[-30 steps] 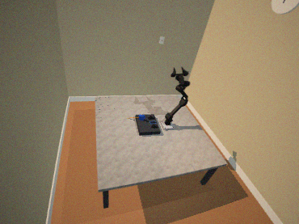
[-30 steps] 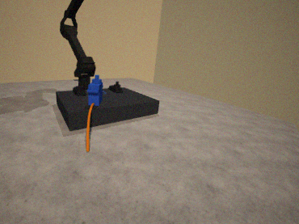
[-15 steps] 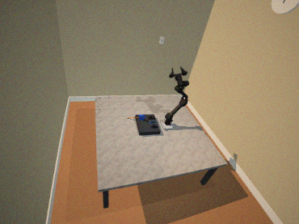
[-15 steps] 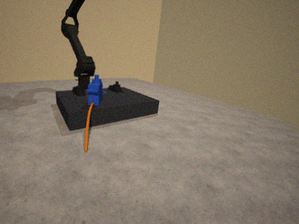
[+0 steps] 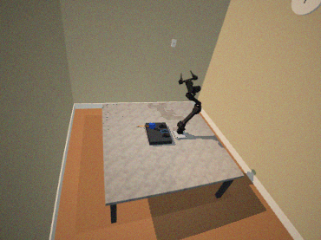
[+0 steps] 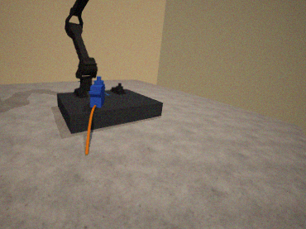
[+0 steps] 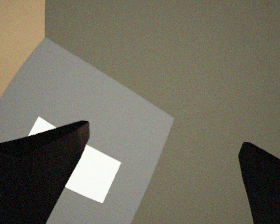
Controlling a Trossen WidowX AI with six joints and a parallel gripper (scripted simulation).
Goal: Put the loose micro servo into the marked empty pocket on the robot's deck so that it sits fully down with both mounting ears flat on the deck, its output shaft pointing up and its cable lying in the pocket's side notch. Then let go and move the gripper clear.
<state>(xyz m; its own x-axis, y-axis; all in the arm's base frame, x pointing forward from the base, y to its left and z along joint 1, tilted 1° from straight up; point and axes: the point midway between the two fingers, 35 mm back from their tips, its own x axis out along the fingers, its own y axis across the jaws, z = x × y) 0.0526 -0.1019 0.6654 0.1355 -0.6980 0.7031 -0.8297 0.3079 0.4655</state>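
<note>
The dark robot deck lies 250 mm ahead of my gripper tip, 100 mm to the left of it and 690 mm below it.
</note>
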